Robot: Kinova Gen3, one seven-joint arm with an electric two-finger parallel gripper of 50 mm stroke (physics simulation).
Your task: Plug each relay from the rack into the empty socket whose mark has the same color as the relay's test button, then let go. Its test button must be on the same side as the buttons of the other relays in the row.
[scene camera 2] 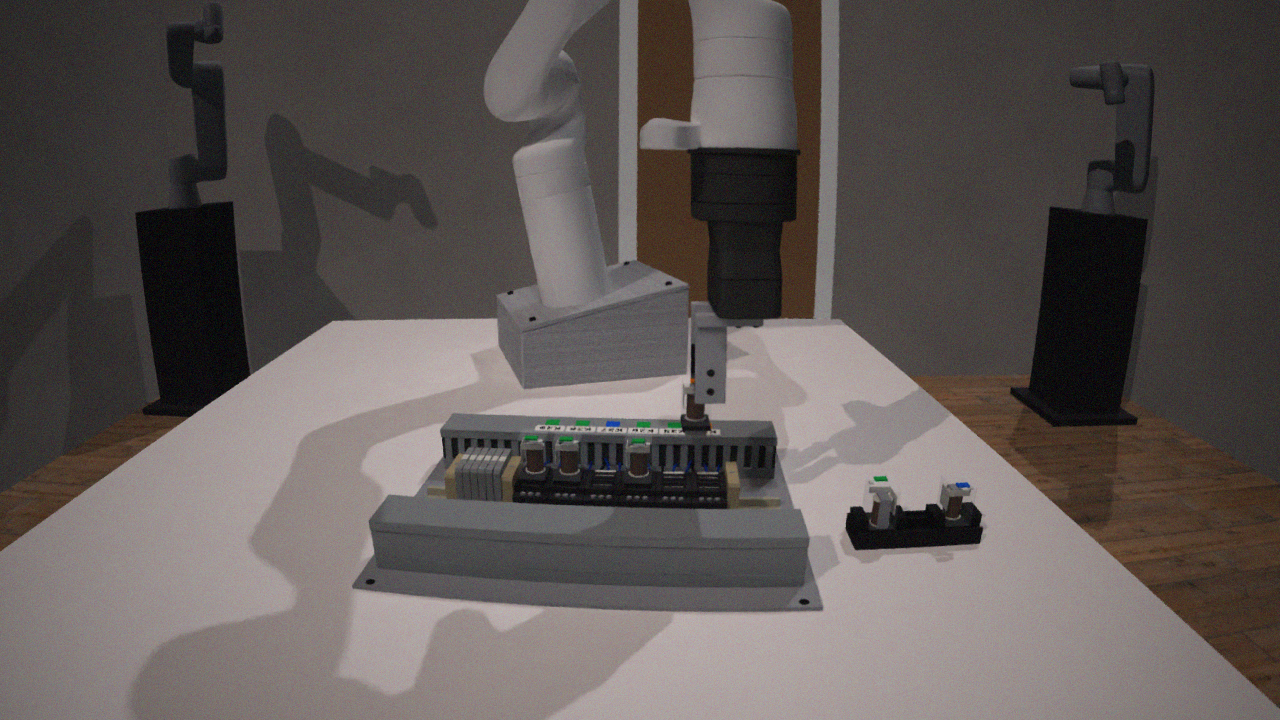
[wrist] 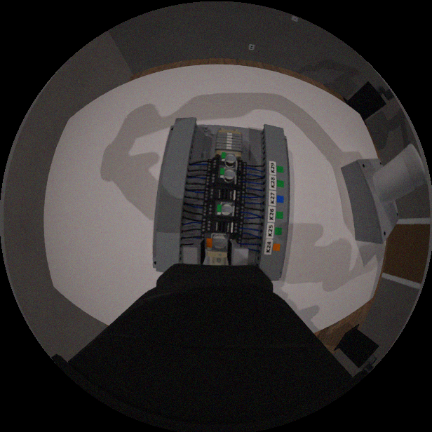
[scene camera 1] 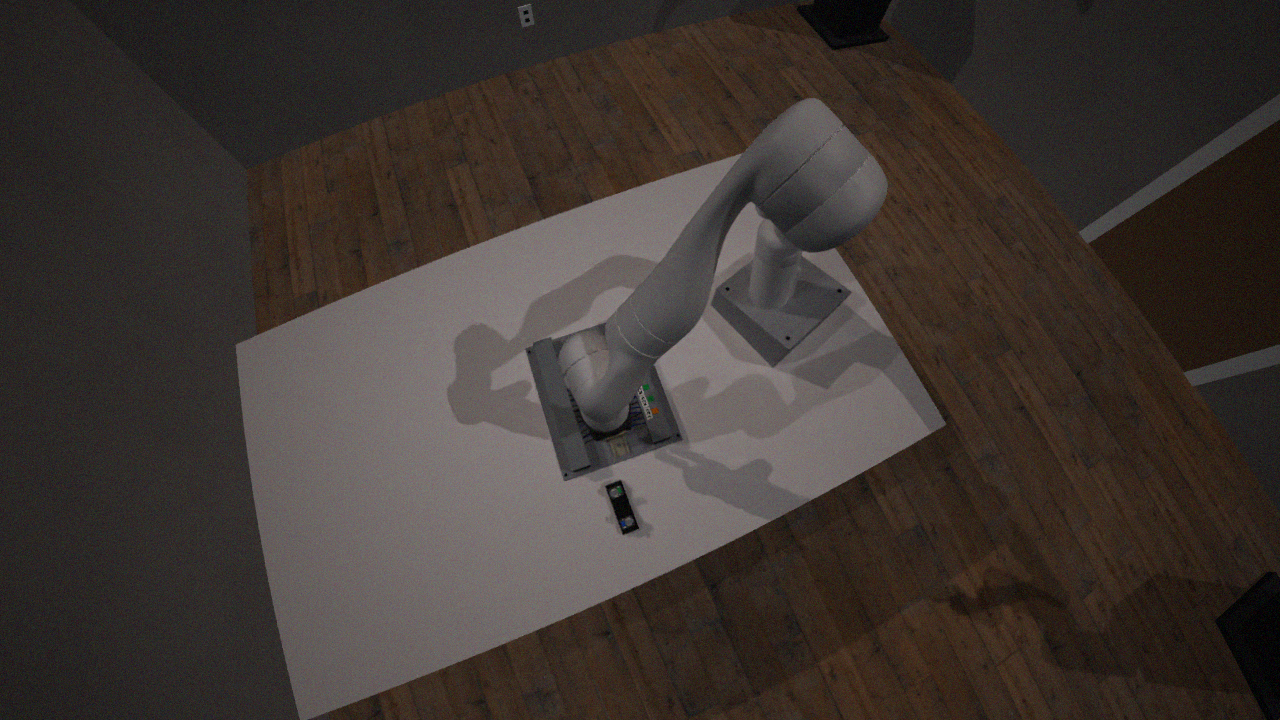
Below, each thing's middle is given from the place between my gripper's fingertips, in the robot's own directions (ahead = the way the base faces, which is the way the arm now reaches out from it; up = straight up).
The black rack (scene camera 2: 924, 528) is 30 mm ahead of my hand, 170 mm to the left of it and 100 mm below it.
